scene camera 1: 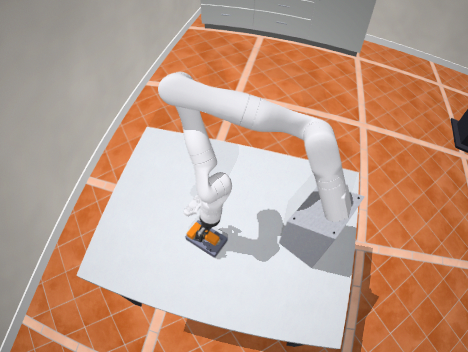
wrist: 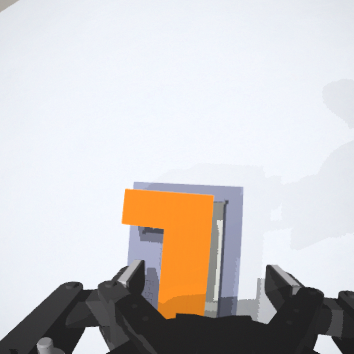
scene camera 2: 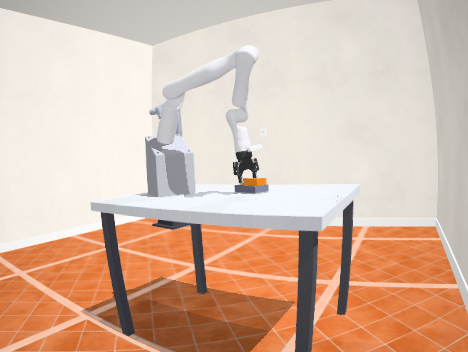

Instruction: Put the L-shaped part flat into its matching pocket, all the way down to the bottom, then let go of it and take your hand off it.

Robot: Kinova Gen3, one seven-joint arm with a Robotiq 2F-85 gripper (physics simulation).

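Frame: origin at the arm's base, x up, y back, z right, level; centimetres.
Seen in the pictures: gripper, fingertip midpoint: [scene camera 1: 207,231] [wrist: 204,275] [scene camera 2: 248,182]; arm's base, link origin: [scene camera 1: 337,211] [scene camera 2: 165,140].
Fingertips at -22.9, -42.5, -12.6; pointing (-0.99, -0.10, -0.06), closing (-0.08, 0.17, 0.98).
Offsets run from my fingertips to a thing's top centre, as dx, dy, dz. "*": to the spot under its first point. Level surfaces: height alone.
The orange L-shaped part @(+1.5, -0.8, -2.7) [scene camera 1: 212,237] [scene camera 2: 256,181] [wrist: 187,240] lies on top of the slate-blue block @(-1.4, +0.0, -1.9) [scene camera 1: 216,250] [scene camera 2: 251,189] [wrist: 234,225] and stands well above its rim. In the wrist view it is shifted left, its short arm sticks out past the block's left edge, and a strip of the pocket @(* -4.6, +0.3, +1.3) [wrist: 219,260] shows along its right side. A bit of pocket edge also shows under the inner corner. My gripper [scene camera 1: 202,232] [scene camera 2: 248,179] [wrist: 204,275] is open, low over the block, with one finger on each side of the long arm, apart from it. The long arm's near end is hidden by the gripper.
The block stands on the white table @(dx -5.1) [scene camera 1: 150,200] [scene camera 2: 210,207] [wrist: 100,100]. The grey robot base [scene camera 1: 310,245] [scene camera 2: 170,170] stands at one side of the table. Grey drawers [scene camera 1: 280,17] stand beyond the table.
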